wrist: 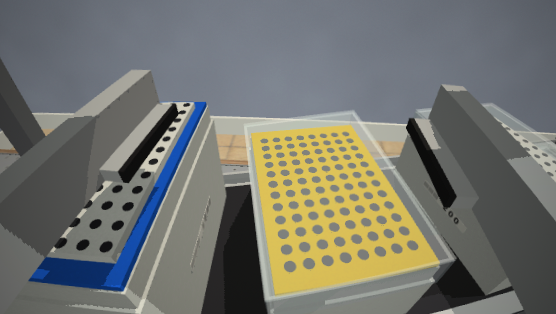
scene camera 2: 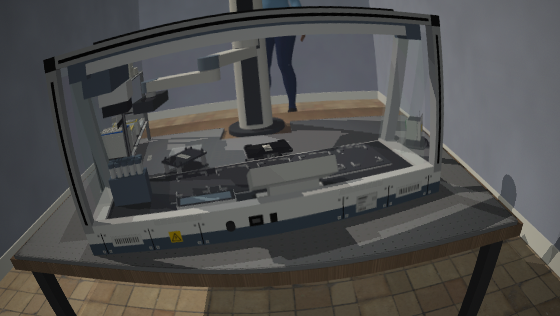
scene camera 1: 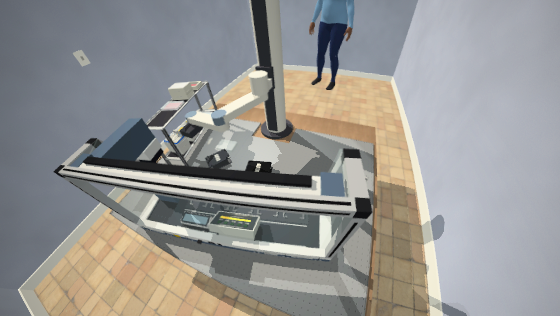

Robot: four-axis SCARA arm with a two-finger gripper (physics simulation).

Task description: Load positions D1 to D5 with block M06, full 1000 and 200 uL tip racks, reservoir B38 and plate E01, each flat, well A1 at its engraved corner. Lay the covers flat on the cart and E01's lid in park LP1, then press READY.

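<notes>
My gripper is open and empty at the cart. In the wrist view its two black-padded fingers stand either side of a yellow-topped tip rack under a clear cover, the right finger some way off it. The left finger stands over a blue-edged rack with a white perforated top. The right finger stands over another rack at the far right, with a white perforated top under a clear cover; its label is partly hidden. Well A1 corners, the READY button and plate E01 cannot be made out.
The framed deck carries a grey box and a pale blue panel. Two dark stands are behind it. A blue tube block is at its left. The column rises behind.
</notes>
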